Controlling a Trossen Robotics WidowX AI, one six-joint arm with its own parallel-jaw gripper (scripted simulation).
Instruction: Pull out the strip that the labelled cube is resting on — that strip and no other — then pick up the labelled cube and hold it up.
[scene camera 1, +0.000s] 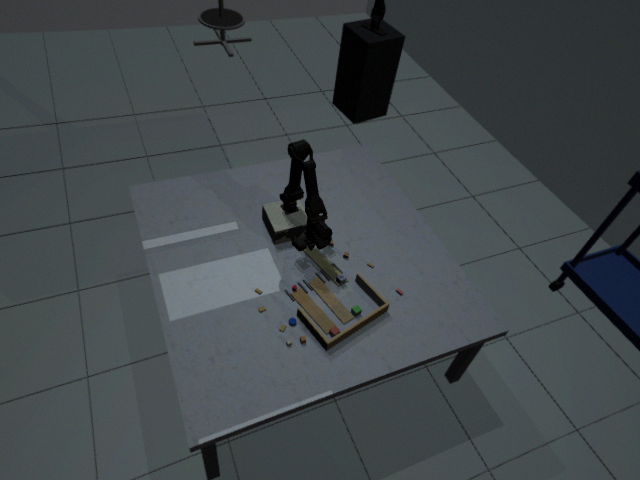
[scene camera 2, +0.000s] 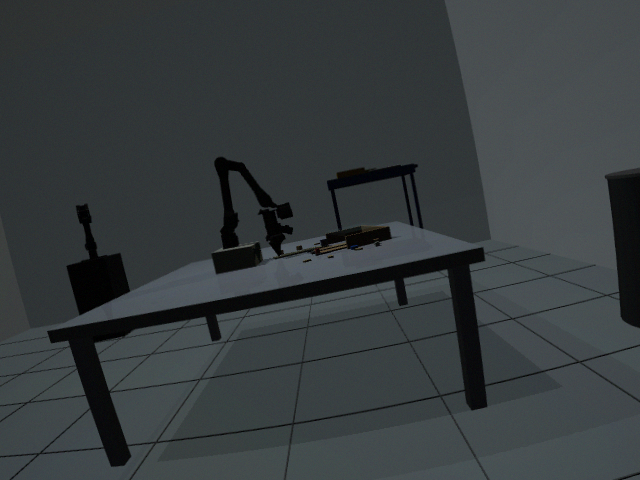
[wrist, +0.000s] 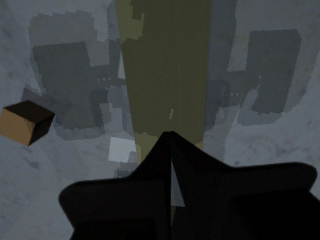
Note:
I see my gripper (wrist: 168, 136) and a strip (wrist: 165, 57).

